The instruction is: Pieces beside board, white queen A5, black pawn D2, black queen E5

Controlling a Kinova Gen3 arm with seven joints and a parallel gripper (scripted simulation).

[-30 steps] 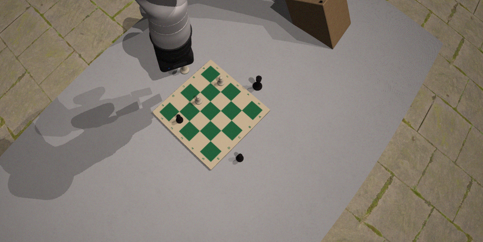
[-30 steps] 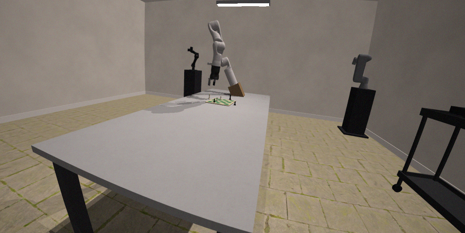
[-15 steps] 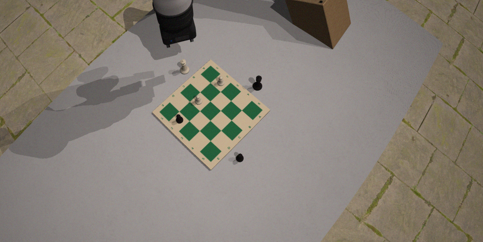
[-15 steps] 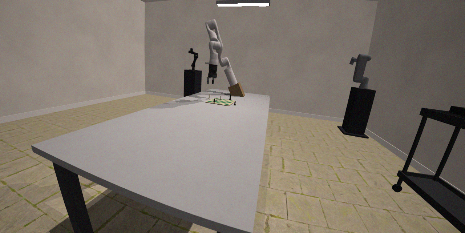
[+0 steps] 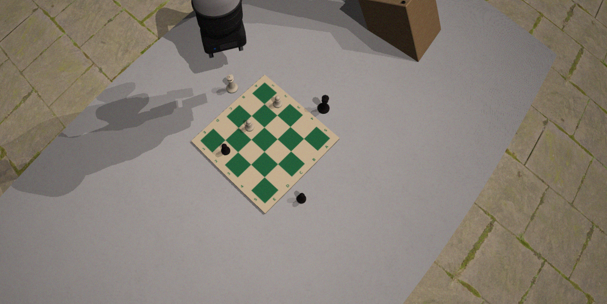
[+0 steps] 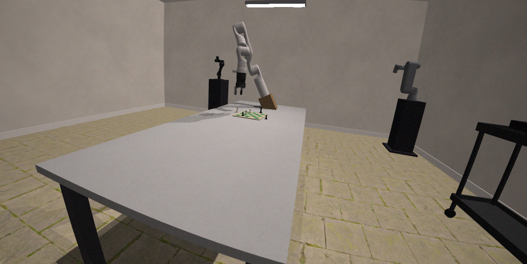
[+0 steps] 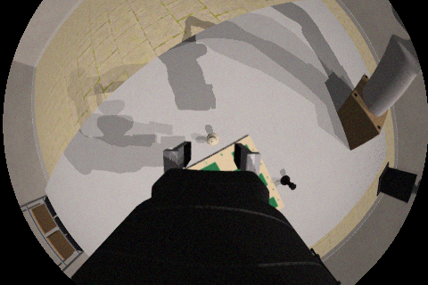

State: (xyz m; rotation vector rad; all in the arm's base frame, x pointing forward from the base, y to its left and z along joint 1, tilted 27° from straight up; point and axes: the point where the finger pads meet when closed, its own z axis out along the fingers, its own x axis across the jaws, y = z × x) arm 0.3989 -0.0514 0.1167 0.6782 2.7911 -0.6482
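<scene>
The white queen lies 140 mm below my hand. From my hand the other things lie so: chessboard: 160 mm below, 140 mm to the left, 30 mm ahead; then black queen: 170 mm to the left, 140 mm below, 110 mm behind.
</scene>
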